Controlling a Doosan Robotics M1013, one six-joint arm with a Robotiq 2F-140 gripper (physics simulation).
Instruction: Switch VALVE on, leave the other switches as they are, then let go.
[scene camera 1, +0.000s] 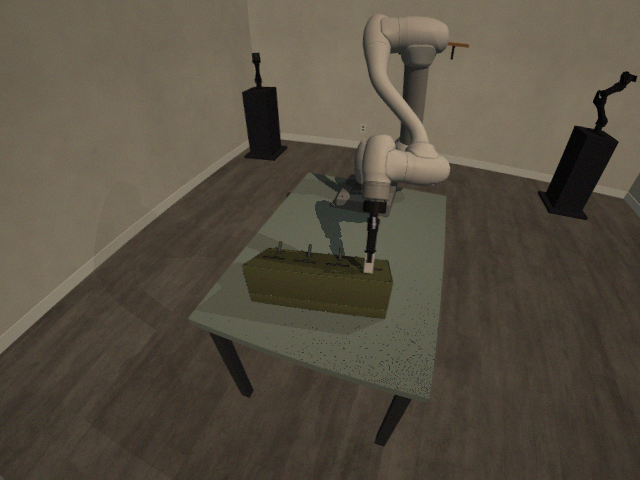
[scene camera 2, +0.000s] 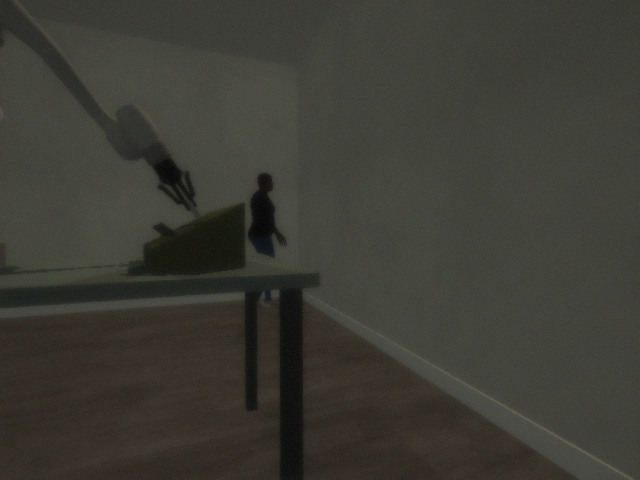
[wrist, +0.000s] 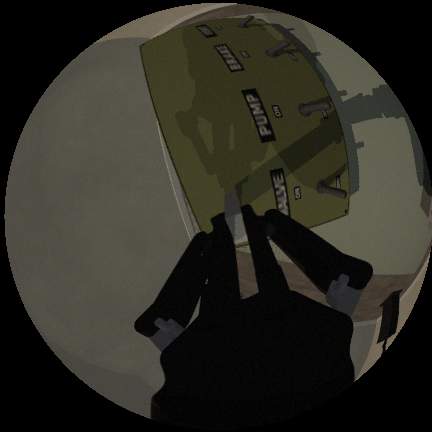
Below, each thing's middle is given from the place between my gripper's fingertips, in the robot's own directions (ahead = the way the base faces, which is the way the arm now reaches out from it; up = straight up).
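Labels:
From the olive switch box (scene camera 1: 322, 282), my hand is 17 cm to the left, 8 cm above and 3 cm past it.

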